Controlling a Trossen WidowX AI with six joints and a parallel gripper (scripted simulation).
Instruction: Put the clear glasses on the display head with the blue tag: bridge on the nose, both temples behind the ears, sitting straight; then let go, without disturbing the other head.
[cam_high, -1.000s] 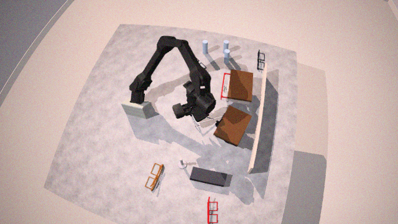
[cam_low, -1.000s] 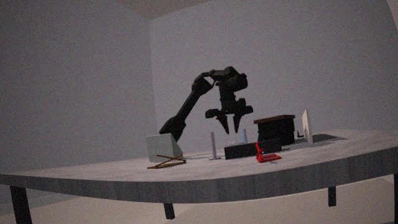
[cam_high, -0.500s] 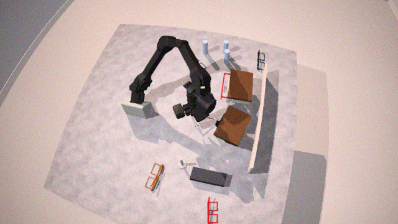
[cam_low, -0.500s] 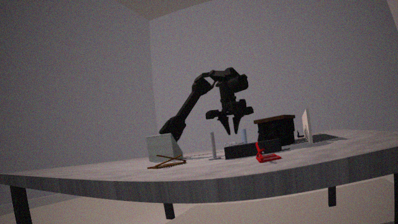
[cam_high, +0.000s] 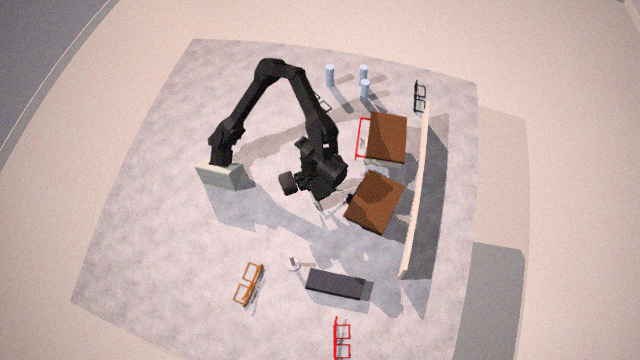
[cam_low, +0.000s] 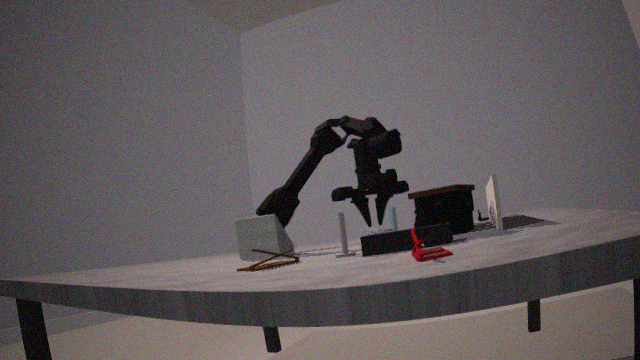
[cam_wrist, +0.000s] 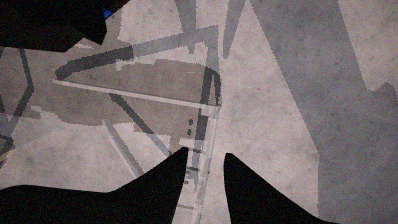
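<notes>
Now: gripper tip 2 cm past the post, 23 cm to the left of it and 2 cm above it. The rest, counted from my gripper tip: pale panel 31 cm ahead, 6 cm to the left, 1 cm above; then black box 11 cm ahead, 28 cm to the right, 3 cm below.
</notes>
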